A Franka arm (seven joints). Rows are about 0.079 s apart.
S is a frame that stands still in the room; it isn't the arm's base.
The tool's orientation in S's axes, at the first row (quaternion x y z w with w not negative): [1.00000, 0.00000, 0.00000, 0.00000]
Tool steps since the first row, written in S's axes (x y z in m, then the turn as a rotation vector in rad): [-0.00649, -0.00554, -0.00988, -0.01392, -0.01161, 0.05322]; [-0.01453, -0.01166, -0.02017, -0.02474, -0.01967, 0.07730]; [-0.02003, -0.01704, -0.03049, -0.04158, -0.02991, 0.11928]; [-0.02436, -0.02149, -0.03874, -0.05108, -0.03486, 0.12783]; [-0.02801, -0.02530, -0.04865, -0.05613, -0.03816, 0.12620]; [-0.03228, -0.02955, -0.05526, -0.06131, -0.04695, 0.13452]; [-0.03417, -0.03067, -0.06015, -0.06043, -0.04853, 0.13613]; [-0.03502, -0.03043, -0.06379, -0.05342, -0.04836, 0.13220]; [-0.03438, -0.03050, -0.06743, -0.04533, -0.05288, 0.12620]
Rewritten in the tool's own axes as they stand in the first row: [-0.00649, 0.00554, 0.00988, -0.01392, 0.01161, -0.05322]; [-0.01453, 0.01166, 0.02017, -0.02474, 0.01967, -0.07730]; [-0.02003, 0.01704, 0.03049, -0.04158, 0.02991, -0.11928]; [-0.02436, 0.02149, 0.03874, -0.05108, 0.03486, -0.12783]; [-0.02801, 0.02530, 0.04865, -0.05613, 0.03816, -0.12620]; [-0.03228, 0.02955, 0.05526, -0.06131, 0.04695, -0.13452]; [-0.03417, 0.03067, 0.06015, -0.06043, 0.04853, -0.13613]; [-0.03502, 0.03043, 0.06379, -0.05342, 0.04836, -0.13220]; [-0.03438, 0.03050, 0.06743, -0.04533, 0.05288, -0.12620]
